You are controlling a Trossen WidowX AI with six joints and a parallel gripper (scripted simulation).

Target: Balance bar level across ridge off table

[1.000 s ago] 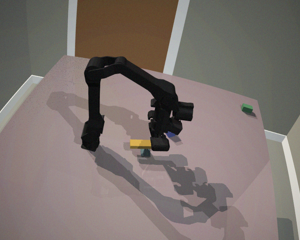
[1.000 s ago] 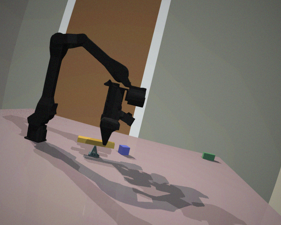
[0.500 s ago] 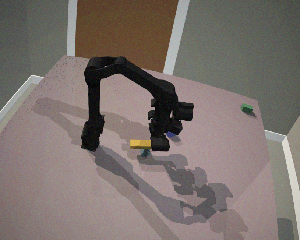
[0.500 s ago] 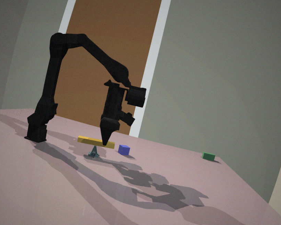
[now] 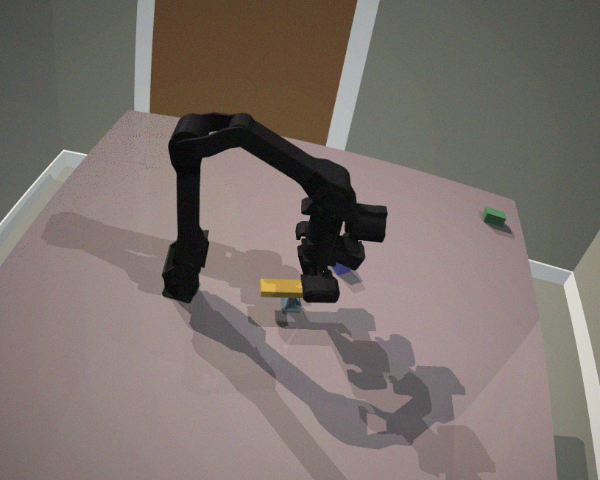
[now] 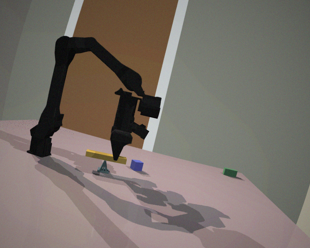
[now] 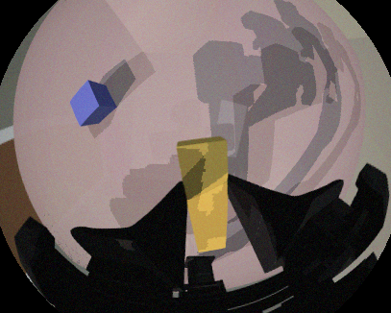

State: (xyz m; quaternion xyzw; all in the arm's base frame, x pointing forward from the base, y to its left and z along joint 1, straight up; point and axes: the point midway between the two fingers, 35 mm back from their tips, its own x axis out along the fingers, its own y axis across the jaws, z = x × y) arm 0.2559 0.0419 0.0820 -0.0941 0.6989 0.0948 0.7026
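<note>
Right now the yellow bar is 3 cm behind my gripper tip and 1 cm to the right of it. Also, from my gripper tip: blue cube (13 cm to the left, 6 cm ahead, 3 cm below); green block (48 cm ahead, 46 cm to the left, 3 cm below).
</note>
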